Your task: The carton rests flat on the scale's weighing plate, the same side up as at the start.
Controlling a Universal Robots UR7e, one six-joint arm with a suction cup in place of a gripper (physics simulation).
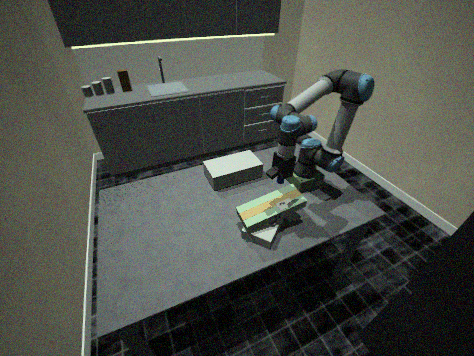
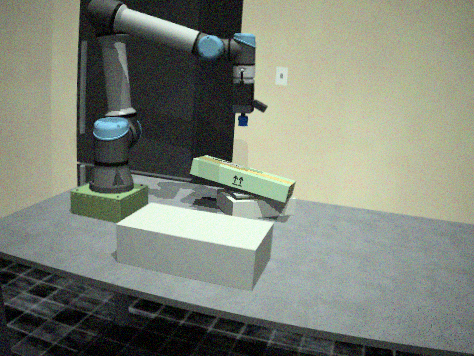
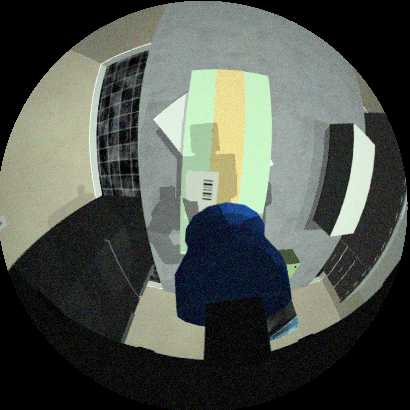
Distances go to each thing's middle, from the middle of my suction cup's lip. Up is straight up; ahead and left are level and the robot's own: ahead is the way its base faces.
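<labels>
From my suction cup: light green carton (image 2: 275, 187), 2 cm ahead, 2 cm to the right, 19 cm below; white box (image 2: 231, 251), 2 cm behind, 49 cm to the right, 26 cm below; white scale (image 2: 235, 202), 7 cm ahead, 27 cm below.
</labels>
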